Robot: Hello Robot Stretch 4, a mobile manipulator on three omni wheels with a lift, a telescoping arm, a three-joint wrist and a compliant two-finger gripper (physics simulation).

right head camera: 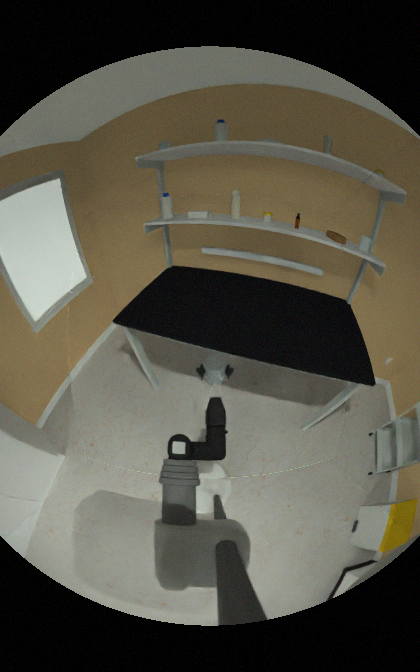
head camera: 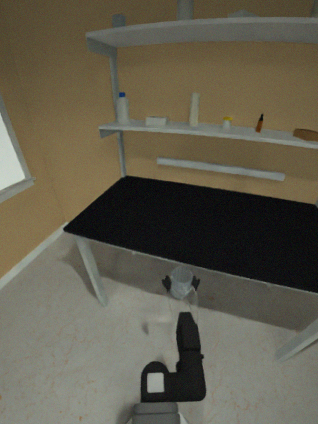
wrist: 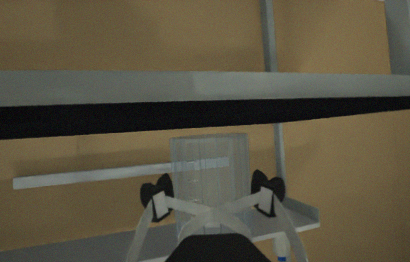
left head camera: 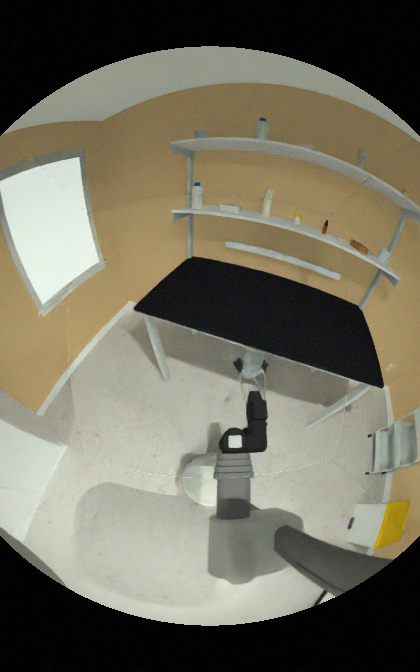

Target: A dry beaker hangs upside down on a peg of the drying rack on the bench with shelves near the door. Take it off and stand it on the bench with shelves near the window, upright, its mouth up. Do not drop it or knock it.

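Frame: origin at the robot's base, x right, y ahead, z up, level; millimetres.
Seen in the pictures: gripper, between the fingertips: (head camera: 180,276) (wrist: 212,186).
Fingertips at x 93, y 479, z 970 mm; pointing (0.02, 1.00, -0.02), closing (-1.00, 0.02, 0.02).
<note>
Offsets run from my fingertips to a thing's top centre. "spot": to the spot under its first point. Level surfaces: height alone.
The clear beaker {dx +0, dy -23, dz +40 mm} (head camera: 181,286) (left head camera: 252,366) (right head camera: 215,372) (wrist: 210,172) is held in my gripper (head camera: 181,284) (left head camera: 252,365) (right head camera: 215,371) (wrist: 212,186), one dark fingertip on each side. It looks upright; a round rim shows on top in the head view, though its mouth is faint. The bench near the window {spot: dx +177, dy +429, dz -84 mm} (head camera: 200,220) (left head camera: 270,310) (right head camera: 250,315) has a black top. The beaker is in front of its front edge, not over the top. In the upside-down wrist view, the beaker's lower end shows just above the bench top's line (wrist: 200,116). The drying rack does not show.
The lower shelf {dz +373 mm} (head camera: 210,129) (left head camera: 280,221) above the bench holds bottles and small items; the upper shelf (head camera: 210,31) (right head camera: 250,148) holds more. A bench leg {spot: dx -530, dy +385, dz -475 mm} (head camera: 91,270) stands front left. A trolley (left head camera: 377,455) and a yellow-topped box (left head camera: 392,522) stand at right, a white cabinet (left head camera: 25,465) at left.
</note>
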